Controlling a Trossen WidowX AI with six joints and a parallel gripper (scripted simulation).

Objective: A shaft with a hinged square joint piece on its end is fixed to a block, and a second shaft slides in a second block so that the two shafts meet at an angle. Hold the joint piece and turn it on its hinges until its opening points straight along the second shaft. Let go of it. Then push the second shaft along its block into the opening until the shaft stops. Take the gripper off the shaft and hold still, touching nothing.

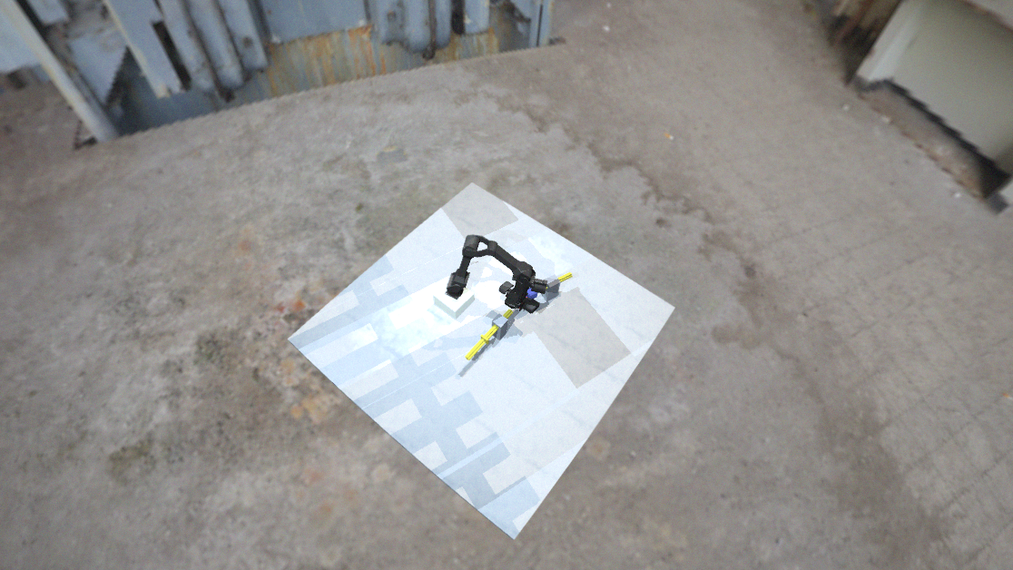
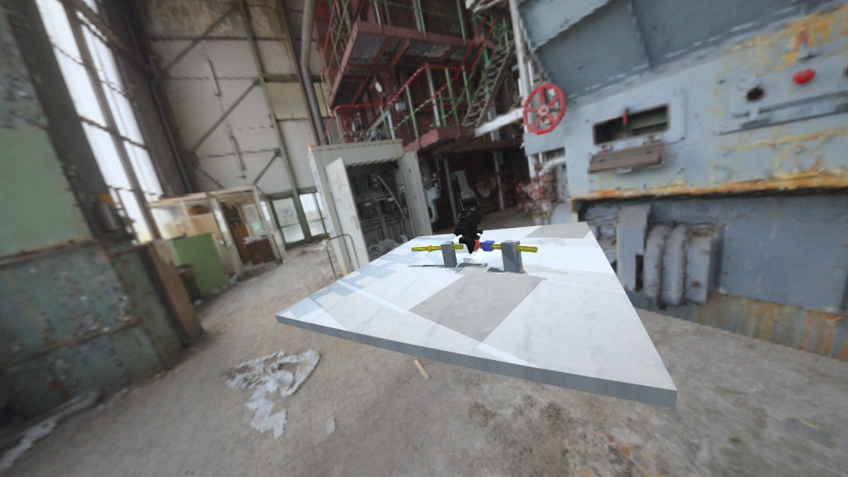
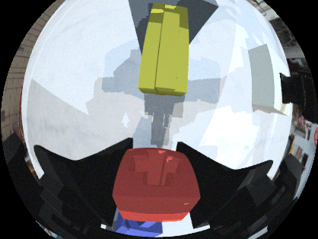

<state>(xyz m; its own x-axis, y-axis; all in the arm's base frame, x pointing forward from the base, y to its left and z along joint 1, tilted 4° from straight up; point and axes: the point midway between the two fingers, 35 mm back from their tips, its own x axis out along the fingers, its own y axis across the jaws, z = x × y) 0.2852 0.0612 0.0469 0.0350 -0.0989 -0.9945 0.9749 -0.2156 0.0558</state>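
Now: gripper tip 2 cm to the right of the red joint piece and 4 cm below it.
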